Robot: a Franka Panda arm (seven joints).
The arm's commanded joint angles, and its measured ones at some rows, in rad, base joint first. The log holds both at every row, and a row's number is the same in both.
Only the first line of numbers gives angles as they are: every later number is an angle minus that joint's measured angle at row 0.
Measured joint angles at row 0: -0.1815, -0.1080, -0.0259, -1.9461, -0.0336, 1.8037, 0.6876
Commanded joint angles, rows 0 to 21: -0.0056, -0.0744, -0.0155, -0.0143, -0.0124, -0.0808, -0.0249; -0.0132, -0.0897, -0.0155, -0.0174, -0.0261, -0.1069, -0.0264; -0.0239, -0.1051, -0.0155, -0.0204, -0.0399, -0.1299, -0.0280; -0.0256, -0.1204, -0.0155, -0.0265, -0.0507, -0.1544, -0.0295; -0.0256, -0.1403, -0.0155, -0.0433, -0.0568, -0.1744, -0.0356; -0.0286, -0.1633, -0.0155, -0.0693, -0.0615, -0.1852, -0.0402; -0.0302, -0.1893, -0.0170, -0.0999, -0.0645, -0.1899, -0.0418; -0.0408, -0.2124, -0.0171, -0.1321, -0.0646, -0.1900, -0.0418; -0.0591, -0.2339, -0.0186, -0.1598, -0.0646, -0.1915, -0.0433; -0.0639, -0.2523, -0.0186, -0.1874, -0.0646, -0.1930, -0.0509; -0.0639, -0.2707, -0.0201, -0.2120, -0.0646, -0.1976, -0.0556; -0.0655, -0.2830, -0.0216, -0.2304, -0.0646, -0.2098, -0.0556; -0.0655, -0.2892, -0.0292, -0.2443, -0.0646, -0.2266, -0.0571; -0.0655, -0.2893, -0.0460, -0.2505, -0.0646, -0.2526, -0.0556; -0.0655, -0.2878, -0.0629, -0.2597, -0.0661, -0.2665, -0.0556; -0.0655, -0.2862, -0.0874, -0.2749, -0.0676, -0.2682, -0.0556; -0.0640, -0.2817, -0.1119, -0.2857, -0.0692, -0.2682, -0.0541; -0.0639, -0.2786, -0.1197, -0.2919, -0.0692, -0.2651, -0.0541; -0.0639, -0.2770, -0.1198, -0.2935, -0.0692, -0.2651, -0.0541; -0.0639, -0.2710, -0.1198, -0.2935, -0.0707, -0.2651, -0.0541; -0.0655, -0.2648, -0.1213, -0.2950, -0.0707, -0.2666, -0.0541; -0.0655, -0.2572, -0.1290, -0.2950, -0.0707, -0.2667, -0.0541
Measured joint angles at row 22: -0.0616, -0.2700, -0.1298, -0.2946, -0.0547, -0.2556, -0.0421
